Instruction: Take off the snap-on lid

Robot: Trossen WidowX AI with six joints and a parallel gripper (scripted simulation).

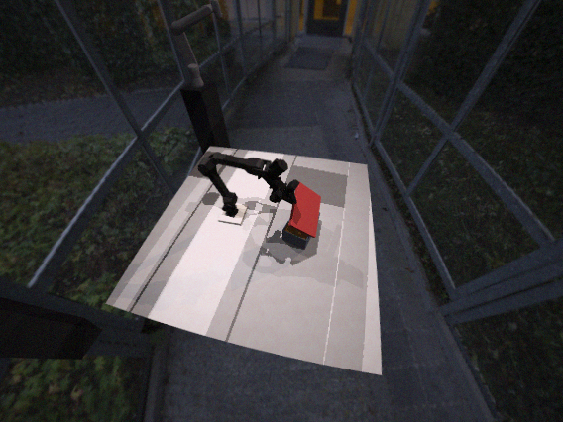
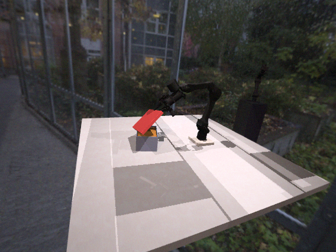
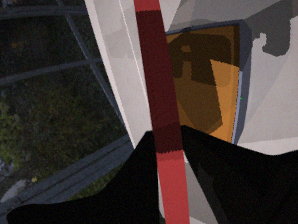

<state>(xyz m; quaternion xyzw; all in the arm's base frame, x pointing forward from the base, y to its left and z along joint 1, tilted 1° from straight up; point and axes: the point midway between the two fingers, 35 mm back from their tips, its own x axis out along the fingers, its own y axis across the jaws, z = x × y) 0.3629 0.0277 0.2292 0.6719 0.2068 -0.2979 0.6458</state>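
Right now the red lid is 6 cm ahead of my gripper tip, 2 cm to the left of it and 5 cm below it. From my gripper tip the other things lie so: grey storage box: 4 cm ahead, 18 cm below.
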